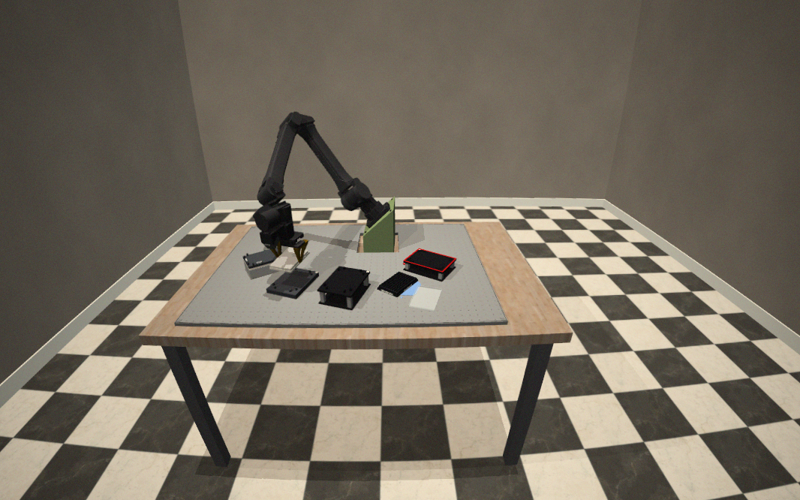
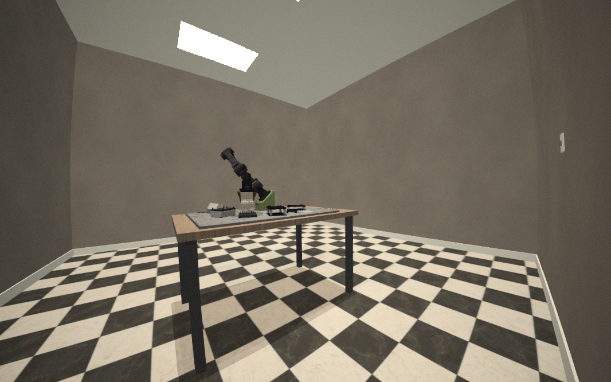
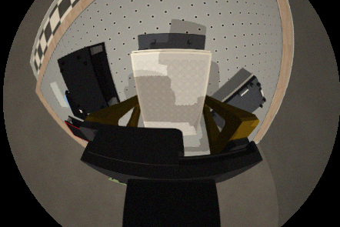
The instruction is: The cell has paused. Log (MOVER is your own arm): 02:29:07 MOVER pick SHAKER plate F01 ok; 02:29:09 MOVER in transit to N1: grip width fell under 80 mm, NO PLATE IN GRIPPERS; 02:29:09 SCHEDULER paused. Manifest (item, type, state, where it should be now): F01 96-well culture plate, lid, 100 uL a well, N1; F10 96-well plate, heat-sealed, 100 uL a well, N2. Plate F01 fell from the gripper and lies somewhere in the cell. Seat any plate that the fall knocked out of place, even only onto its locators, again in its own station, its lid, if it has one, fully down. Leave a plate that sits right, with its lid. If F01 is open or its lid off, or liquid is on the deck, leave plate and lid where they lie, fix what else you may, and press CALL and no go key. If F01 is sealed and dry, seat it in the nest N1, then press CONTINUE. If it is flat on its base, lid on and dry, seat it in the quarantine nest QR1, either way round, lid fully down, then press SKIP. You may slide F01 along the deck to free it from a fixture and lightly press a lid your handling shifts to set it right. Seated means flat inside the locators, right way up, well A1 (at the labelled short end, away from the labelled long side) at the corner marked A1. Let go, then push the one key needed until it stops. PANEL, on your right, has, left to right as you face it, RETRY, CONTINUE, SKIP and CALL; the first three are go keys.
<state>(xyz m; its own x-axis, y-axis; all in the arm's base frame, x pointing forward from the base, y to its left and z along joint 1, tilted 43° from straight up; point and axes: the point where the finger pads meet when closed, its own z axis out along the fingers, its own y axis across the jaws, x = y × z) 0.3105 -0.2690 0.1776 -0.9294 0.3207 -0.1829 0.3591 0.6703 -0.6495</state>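
My gripper is now right at the white-topped plate. From my hand the other things lie so: pale blue wet patch: 430 mm to the left, 100 mm below, 30 mm ahead; black plate: 370 mm to the left, 100 mm below, 30 mm ahead; clear lid: 460 mm to the left, 120 mm ahead, 100 mm below.
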